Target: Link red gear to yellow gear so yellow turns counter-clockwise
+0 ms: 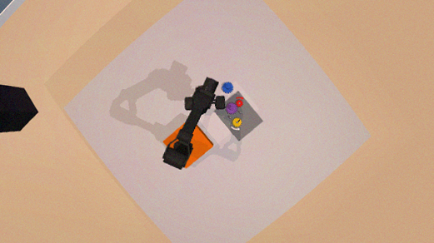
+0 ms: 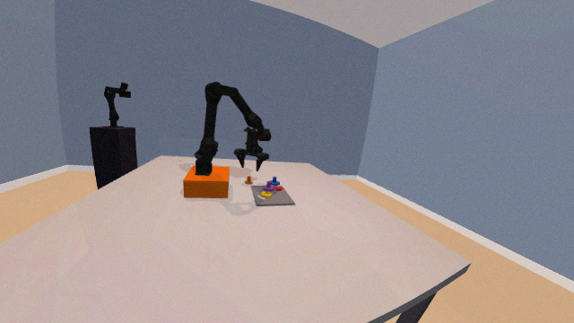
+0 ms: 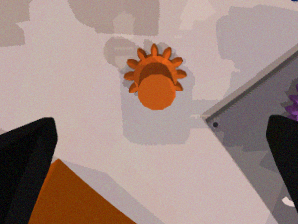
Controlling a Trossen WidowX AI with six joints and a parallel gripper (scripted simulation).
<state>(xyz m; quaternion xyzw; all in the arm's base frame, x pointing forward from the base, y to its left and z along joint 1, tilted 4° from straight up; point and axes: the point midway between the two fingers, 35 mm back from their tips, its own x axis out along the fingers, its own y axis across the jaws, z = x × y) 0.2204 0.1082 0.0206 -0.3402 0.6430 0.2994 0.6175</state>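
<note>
The orange gear lies 6 cm below my gripper tip. Also, from my gripper tip: blue gear: 14 cm ahead, 6 cm below, 1 cm to the left; purple gear: 10 cm to the right, 9 cm ahead, 5 cm below; red gear: 14 cm ahead, 10 cm to the right, 6 cm below.
</note>
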